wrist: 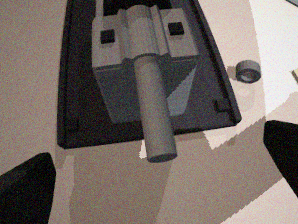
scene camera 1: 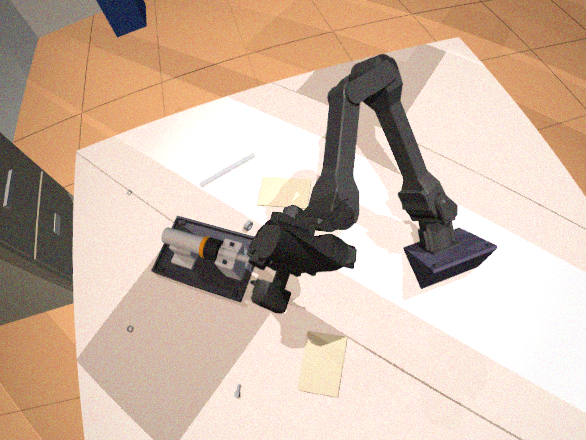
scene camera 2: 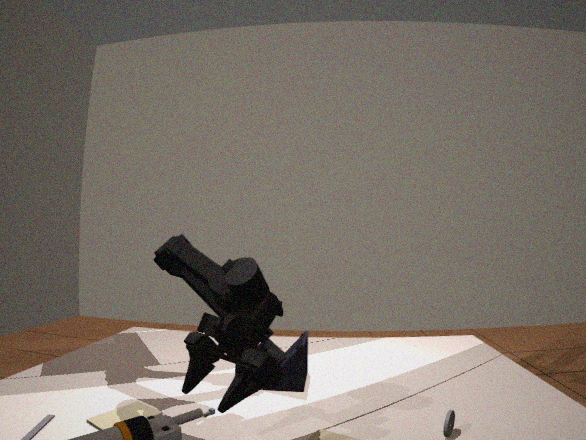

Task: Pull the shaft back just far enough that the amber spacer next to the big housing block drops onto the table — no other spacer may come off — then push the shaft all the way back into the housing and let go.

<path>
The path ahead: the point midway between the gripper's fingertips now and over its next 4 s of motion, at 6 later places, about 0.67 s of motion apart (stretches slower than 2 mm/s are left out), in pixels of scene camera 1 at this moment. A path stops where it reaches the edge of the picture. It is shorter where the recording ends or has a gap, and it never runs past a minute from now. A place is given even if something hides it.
My gripper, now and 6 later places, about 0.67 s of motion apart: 260, 260; 259, 260; 252, 261; 248, 260; 245, 261; 244, 261; 249, 263
</path>
